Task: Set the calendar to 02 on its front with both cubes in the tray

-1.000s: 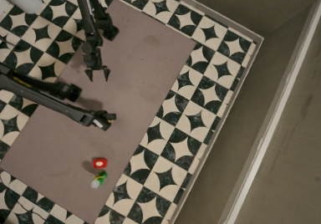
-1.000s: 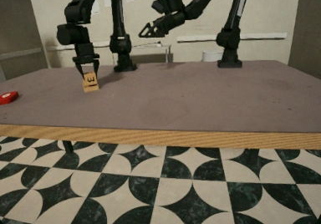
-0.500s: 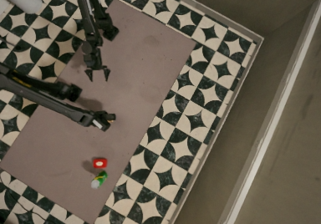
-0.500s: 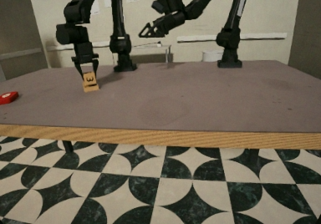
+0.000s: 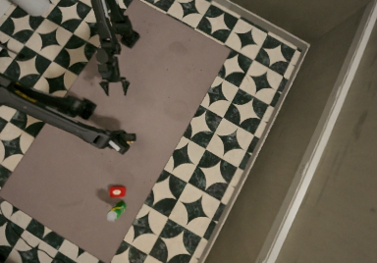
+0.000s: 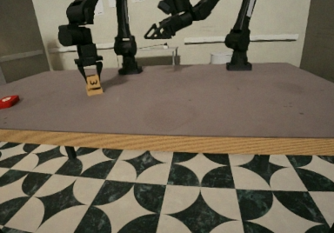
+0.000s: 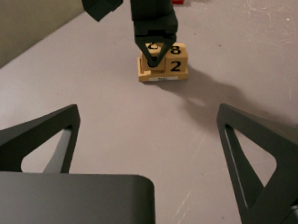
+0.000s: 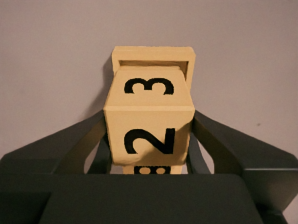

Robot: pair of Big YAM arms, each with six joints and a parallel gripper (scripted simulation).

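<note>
My right gripper is now 4 cm above the wooden tray, 1 cm to the left of it and 1 cm past it. From my right hand the other things lie so: cube right at my right hand; red block 31 cm to the right, 11 cm ahead, 3 cm below; white bottle 39 cm to the right, 18 cm ahead, 1 cm above.
</note>
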